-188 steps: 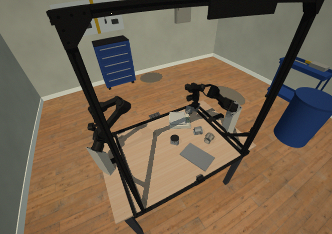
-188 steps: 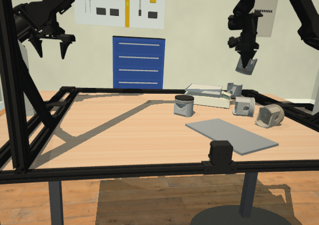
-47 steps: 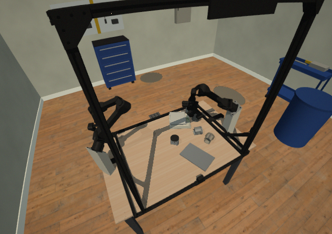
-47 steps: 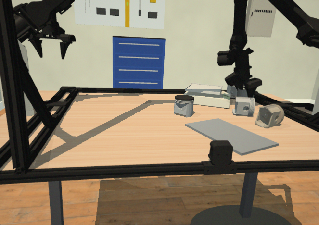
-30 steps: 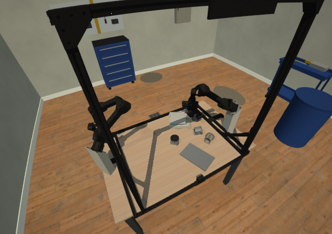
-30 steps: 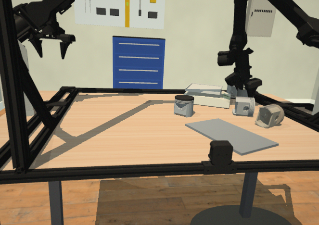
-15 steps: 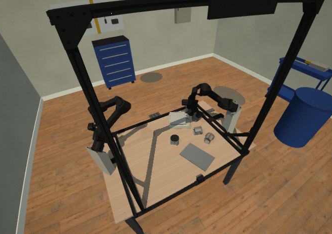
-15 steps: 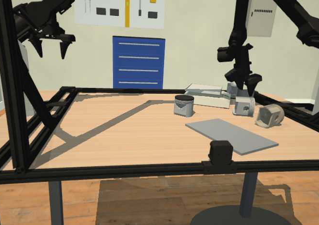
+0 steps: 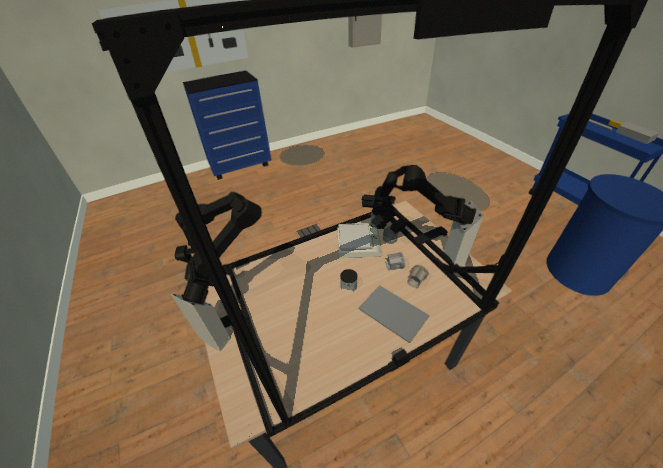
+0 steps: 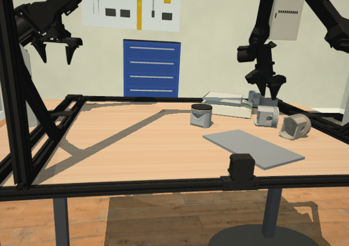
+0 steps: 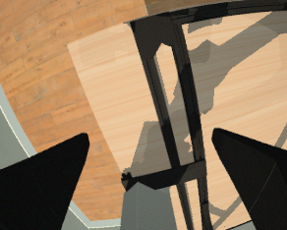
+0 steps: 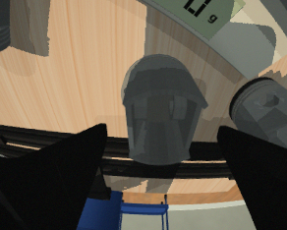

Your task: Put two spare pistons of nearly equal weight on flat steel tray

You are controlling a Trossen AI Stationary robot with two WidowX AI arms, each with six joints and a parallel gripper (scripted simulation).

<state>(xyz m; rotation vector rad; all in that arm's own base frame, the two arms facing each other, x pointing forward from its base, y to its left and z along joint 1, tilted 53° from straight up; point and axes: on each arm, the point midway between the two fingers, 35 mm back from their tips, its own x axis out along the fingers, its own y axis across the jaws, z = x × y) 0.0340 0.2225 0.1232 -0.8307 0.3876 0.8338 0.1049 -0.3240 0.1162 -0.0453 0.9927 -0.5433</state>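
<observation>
Now: the tan piston 280 mm behind my right hand, 60 mm below it and 10 mm to the left of it. From my right hand the other things lie so: white weighing scale 160 mm to the left, 60 mm below, 30 mm ahead; then flat grey steel tray 380 mm behind, 180 mm to the left, 100 mm below; then dark-topped piston 300 mm to the left, 190 mm behind, 60 mm below.
</observation>
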